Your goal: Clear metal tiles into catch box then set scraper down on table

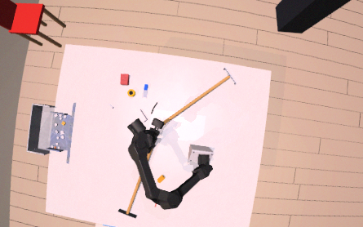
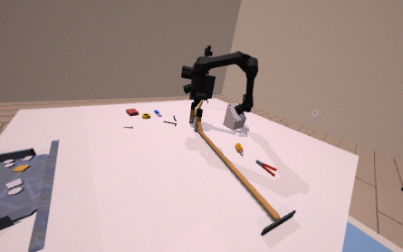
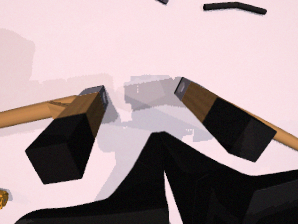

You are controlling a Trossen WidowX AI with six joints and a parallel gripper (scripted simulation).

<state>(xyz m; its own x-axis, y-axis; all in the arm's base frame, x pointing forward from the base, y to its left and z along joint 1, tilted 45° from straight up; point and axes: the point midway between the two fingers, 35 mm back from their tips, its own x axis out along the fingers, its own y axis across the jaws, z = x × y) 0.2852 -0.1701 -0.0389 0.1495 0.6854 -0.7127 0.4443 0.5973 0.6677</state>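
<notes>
The yellow tool is 34 cm to the left of my gripper tip, 12 cm below it and 1 cm behind it. Also, from my gripper tip: hex key: 13 cm below, 10 cm ahead, 9 cm to the right; then yellow ring: 26 cm to the right, 19 cm ahead, 13 cm below; then blue-white piece: 28 cm to the right, 13 cm below, 9 cm ahead.
</notes>
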